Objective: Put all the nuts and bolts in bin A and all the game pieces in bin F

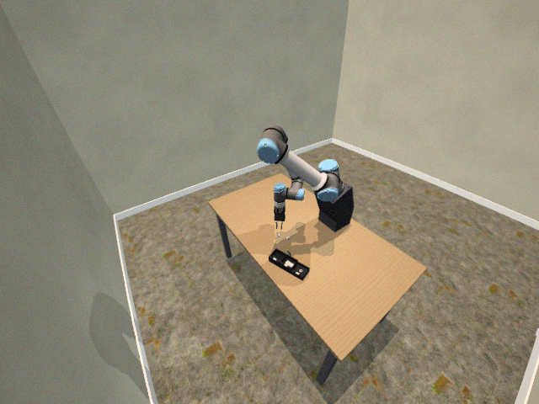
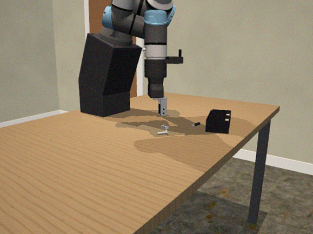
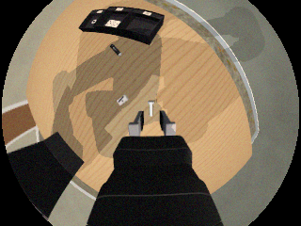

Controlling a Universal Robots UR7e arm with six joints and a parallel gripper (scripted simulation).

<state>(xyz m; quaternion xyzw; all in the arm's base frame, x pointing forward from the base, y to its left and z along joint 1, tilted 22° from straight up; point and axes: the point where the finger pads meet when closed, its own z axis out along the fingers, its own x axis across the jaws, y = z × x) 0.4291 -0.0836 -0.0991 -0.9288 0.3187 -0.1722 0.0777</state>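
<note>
Now: the bolt 9 cm below my hand and 1 cm to the left of it. Also, from my hand: small ring-shaped piece 34 cm to the left, 8 cm below, 4 cm ahead; then white speckled piece 26 cm to the left, 8 cm below, 7 cm ahead; then black bin 26 cm to the left, 8 cm ahead, 7 cm below.
</note>
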